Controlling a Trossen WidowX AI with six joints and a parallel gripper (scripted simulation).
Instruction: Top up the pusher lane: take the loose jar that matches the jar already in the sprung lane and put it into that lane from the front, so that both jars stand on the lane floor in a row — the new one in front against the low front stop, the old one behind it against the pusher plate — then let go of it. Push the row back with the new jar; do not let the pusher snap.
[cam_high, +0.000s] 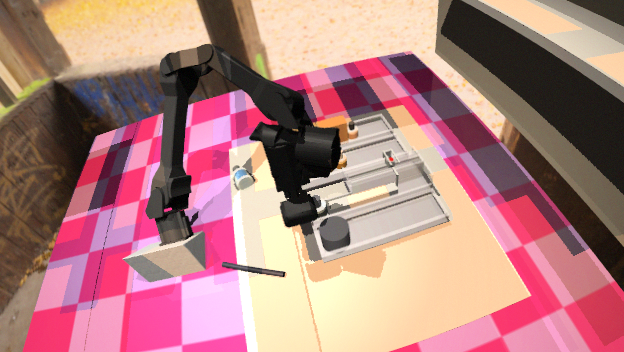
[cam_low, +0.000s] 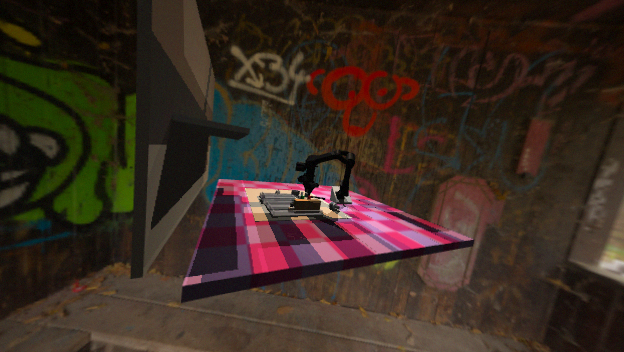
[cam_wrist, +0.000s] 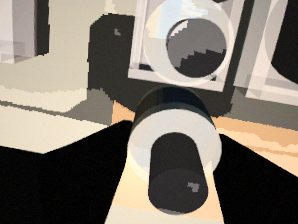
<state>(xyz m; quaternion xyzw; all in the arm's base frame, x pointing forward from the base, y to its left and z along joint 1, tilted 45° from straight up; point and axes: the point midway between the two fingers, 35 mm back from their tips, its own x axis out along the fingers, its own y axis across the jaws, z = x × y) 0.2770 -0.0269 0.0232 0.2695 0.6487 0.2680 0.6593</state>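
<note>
My gripper tip is 19 cm short of the grey lane rack, 3 cm to the right of it and 3 cm above it. Also, from my gripper tip: red part 23 cm ahead, 4 cm to the left, 2 cm above; then black rod 13 cm behind, 9 cm to the right, 4 cm below.
</note>
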